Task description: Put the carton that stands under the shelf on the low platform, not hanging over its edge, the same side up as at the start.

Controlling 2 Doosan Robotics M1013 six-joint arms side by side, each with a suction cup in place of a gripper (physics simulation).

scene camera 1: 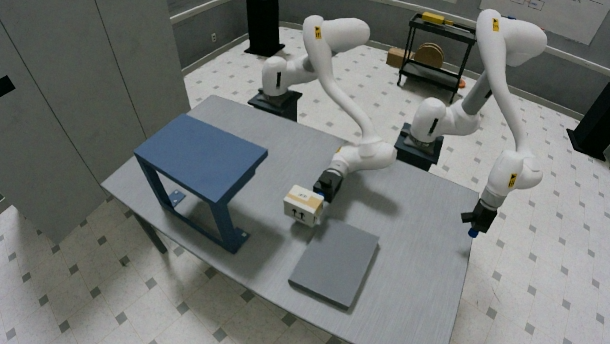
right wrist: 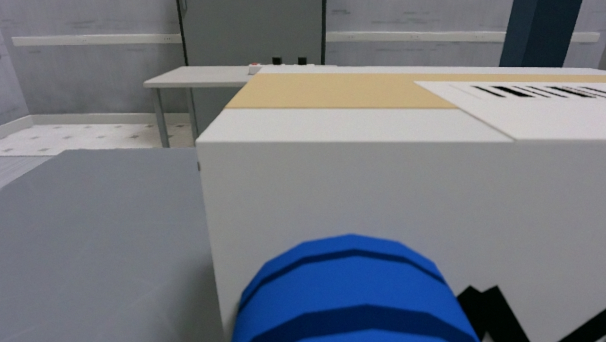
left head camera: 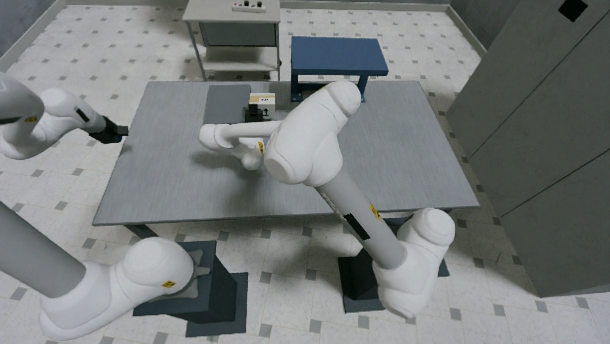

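Note:
The white carton with a tan tape strip on top is upright, its printed arrows pointing up. My right gripper, a blue suction cup, is pressed against the carton's side and holds it above the table, close beside the low grey platform. The gap under the carton is hard to judge. The blue shelf stands apart from the carton. My left gripper is open and empty near the table's far side edge.
The grey table carries the shelf and platform. A side table with a power strip stands behind it. A tall grey cabinet is beside the table. A black cart stands beyond the arms.

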